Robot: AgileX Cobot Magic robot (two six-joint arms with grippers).
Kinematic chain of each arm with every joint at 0, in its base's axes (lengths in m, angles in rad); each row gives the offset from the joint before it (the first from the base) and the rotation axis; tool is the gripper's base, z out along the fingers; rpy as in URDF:
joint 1: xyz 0 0 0.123 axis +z
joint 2: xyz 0 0 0 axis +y
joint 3: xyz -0.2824 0 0.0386 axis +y
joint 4: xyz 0.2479 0 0.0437 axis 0.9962 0 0.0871
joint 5: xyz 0 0 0 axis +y
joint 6: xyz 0.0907 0 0.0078 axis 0.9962 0 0.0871
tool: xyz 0 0 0 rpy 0 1.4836 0
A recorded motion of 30 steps. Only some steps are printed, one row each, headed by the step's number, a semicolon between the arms.
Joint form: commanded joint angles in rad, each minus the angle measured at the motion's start. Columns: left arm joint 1, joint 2, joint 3, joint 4, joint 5, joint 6; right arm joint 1, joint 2, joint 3, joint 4, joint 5, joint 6.
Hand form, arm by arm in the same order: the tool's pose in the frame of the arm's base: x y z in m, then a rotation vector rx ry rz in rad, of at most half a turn. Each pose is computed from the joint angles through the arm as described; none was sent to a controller.
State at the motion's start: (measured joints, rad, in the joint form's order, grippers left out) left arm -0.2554 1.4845 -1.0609 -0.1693 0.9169 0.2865; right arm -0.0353 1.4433 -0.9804 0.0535 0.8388 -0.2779
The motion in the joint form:
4: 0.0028 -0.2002 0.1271 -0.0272 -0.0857 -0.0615; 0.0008 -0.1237 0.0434 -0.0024 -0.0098 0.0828
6: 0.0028 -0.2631 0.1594 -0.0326 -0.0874 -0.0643; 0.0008 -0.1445 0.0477 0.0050 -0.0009 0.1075
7: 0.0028 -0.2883 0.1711 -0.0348 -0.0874 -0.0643; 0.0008 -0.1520 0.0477 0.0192 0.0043 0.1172
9: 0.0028 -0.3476 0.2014 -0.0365 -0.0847 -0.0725; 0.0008 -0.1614 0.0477 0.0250 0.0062 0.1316
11: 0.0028 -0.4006 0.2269 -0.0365 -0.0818 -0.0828; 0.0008 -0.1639 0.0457 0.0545 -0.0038 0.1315
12: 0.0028 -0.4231 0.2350 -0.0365 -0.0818 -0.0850; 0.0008 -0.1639 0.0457 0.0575 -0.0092 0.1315
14: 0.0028 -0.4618 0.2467 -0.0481 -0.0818 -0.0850; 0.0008 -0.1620 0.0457 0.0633 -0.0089 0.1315
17: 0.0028 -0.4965 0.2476 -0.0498 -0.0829 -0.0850; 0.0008 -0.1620 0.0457 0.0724 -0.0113 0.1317
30: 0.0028 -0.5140 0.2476 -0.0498 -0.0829 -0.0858; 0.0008 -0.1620 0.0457 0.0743 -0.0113 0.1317
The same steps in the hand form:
4: 0.2359 -0.0745 0.2810 0.5024 2.6110 -0.2451; 0.2527 -0.0053 0.2720 -0.1811 2.6870 -0.0091
6: 0.2224 -0.0713 0.2868 0.4920 2.5798 -0.2530; 0.2483 -0.0046 0.2757 -0.1433 2.6810 0.0067
7: 0.2171 -0.0701 0.2892 0.4895 2.5664 -0.2559; 0.2467 -0.0036 0.2774 -0.1212 2.6786 0.0268
9: 0.2041 -0.0669 0.2932 0.4766 2.5425 -0.2618; 0.2451 -0.0031 0.2797 -0.0983 2.6716 0.0376
11: 0.1926 -0.0640 0.2965 0.4624 2.5207 -0.2666; 0.2459 -0.0012 0.2814 -0.0782 2.6551 0.0709
12: 0.1881 -0.0628 0.2986 0.4586 2.5069 -0.2678; 0.2464 -0.0011 0.2817 -0.0757 2.6495 0.0735
14: 0.1803 -0.0616 0.3027 0.4501 2.4801 -0.2825; 0.2467 -0.0007 0.2813 -0.0718 2.6512 0.0807
17: 0.1741 -0.0601 0.3090 0.4465 2.4452 -0.2853; 0.2469 -0.0001 0.2814 -0.0653 2.6481 0.0912
30: 0.1709 -0.0593 0.3122 0.4443 2.4279 -0.2860; 0.2469 0.0000 0.2814 -0.0641 2.6479 0.0934

